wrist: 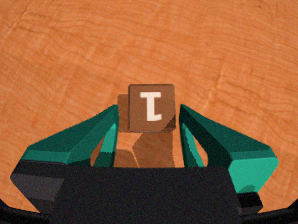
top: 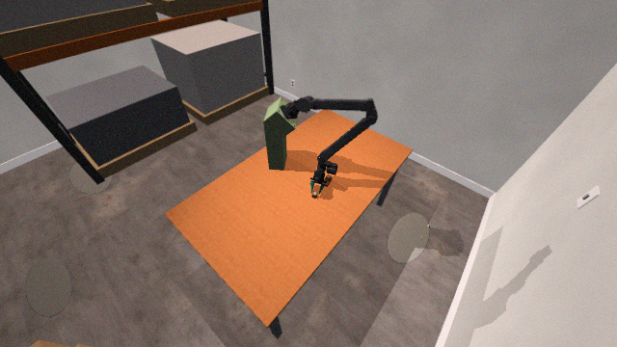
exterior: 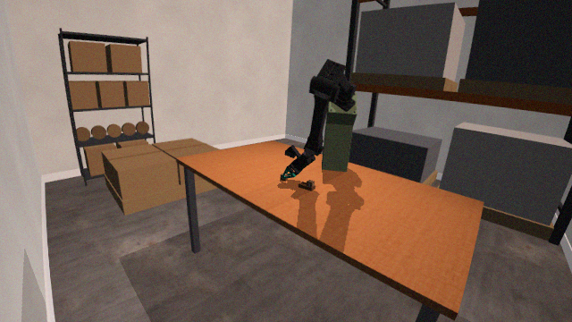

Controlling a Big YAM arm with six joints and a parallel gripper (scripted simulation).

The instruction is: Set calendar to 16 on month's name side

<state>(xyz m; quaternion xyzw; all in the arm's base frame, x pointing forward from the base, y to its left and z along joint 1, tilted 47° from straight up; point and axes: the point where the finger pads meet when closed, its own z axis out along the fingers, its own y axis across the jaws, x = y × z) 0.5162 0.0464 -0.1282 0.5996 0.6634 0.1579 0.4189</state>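
The brown calendar cube lies 10 mm to the right of my hand and 10 mm below it. The rest, counted from my hand: dark calendar tray: 50 mm behind, 140 mm to the left, 20 mm below.
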